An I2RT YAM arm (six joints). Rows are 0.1 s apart.
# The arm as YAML. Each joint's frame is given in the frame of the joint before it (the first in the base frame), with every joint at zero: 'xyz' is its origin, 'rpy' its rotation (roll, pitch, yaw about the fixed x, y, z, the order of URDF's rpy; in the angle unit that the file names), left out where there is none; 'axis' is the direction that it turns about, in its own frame. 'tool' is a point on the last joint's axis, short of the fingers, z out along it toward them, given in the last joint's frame.
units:
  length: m
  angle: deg
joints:
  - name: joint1
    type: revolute
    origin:
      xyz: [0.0, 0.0, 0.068]
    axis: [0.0, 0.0, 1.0]
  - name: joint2
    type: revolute
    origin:
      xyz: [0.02, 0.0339, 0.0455]
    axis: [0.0, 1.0, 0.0]
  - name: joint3
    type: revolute
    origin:
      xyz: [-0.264, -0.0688, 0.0]
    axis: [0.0, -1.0, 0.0]
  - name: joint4
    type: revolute
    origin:
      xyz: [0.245, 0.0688, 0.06]
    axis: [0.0, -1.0, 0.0]
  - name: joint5
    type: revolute
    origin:
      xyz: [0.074, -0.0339, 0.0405]
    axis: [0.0, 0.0, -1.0]
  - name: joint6
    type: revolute
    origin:
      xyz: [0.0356, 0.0, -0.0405]
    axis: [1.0, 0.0, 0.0]
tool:
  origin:
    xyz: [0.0, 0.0, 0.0]
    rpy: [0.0, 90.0, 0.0]
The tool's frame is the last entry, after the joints.
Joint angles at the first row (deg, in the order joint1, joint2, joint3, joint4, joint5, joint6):
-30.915 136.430 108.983 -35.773 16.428 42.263
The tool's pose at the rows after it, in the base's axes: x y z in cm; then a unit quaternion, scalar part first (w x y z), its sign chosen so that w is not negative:
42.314 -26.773 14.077 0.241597 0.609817 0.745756 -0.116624
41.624 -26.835 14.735 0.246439 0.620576 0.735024 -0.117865
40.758 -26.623 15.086 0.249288 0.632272 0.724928 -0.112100
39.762 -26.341 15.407 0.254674 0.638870 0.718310 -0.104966
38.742 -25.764 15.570 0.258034 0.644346 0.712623 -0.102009
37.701 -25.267 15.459 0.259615 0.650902 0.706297 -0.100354
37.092 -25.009 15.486 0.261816 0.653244 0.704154 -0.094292
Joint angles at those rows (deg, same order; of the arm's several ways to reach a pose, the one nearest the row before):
-31.148 135.296 107.352 -35.436 16.752 43.409
-31.595 133.403 105.465 -34.980 17.155 44.593
-31.941 131.103 102.282 -33.871 16.811 46.137
-32.332 128.403 98.350 -31.974 16.166 46.916
-32.411 125.607 94.031 -30.119 16.070 47.751
-32.584 123.216 89.856 -28.222 16.086 48.643
-32.775 121.733 87.504 -27.029 15.447 48.949

